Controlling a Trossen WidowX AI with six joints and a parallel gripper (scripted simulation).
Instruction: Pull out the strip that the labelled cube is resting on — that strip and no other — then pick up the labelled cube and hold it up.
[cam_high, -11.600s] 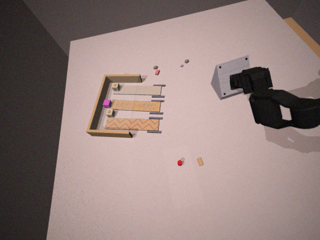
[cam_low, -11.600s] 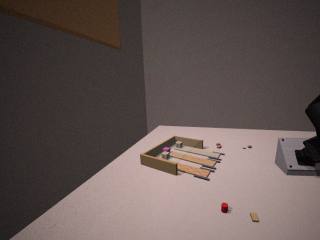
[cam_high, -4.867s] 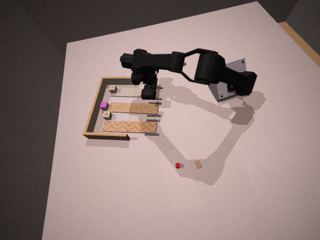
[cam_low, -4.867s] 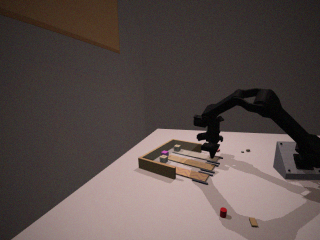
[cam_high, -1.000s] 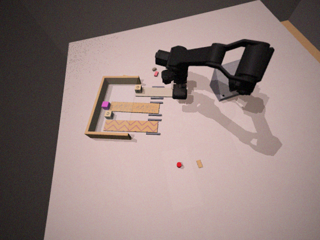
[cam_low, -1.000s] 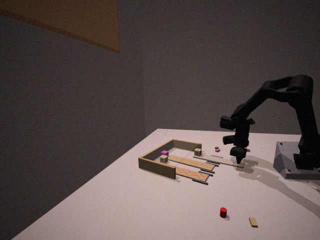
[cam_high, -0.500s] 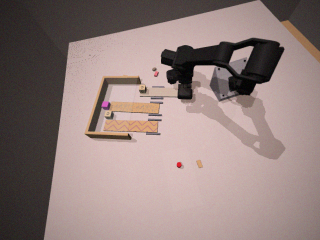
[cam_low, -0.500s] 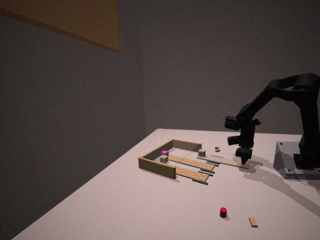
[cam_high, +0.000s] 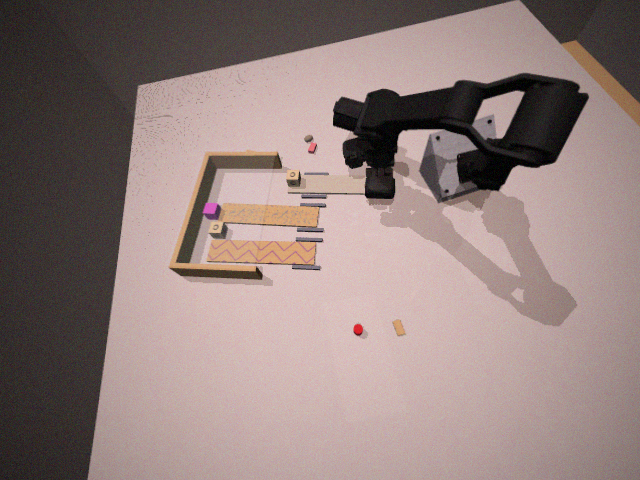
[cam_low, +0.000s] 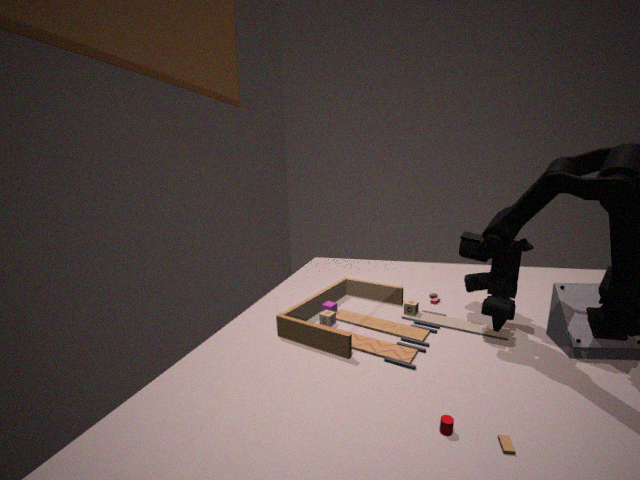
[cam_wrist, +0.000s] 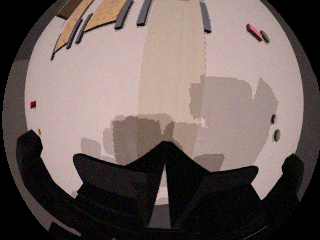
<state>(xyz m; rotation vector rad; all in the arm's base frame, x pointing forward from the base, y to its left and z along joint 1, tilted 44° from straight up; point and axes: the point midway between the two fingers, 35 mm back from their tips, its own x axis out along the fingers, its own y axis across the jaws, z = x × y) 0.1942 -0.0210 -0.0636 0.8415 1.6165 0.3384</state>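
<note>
My gripper tip is 120 mm short of the pink block and 170 mm to the left of it.
</note>
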